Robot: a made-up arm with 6 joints.
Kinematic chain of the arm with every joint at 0, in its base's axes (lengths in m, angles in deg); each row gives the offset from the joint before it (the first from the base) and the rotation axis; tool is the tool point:
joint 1: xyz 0 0 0.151 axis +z
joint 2: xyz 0 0.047 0 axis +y
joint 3: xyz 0 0 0.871 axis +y
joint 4: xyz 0 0 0.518 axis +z
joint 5: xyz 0 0 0 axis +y
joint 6: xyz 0 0 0.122 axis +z
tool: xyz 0 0 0
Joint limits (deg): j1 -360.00..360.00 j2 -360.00..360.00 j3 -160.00..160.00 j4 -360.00..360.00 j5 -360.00..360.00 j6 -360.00..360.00
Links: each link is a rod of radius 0.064 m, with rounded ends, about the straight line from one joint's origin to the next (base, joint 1, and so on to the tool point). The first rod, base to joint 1, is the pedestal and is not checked.
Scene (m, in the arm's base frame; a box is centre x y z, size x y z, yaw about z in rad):
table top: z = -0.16
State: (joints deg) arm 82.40 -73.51 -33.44 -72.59 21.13 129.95
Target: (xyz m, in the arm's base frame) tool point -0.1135 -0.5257 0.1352
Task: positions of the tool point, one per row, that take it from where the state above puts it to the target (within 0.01 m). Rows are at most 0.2 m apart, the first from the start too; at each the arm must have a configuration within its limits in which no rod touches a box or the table.
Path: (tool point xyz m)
1: -0.1995 -1.3724 0.1724
2: -0.1993 -1.2938 0.1258
3: -0.1947 -1.1964 0.0896
4: -0.1861 -1.0825 0.0663
5: -0.1732 -0.9552 0.0580
6: -0.1567 -0.8175 0.0661
7: -0.1365 -0.6732 0.0918
8: -0.1135 -0.5257 0.1352

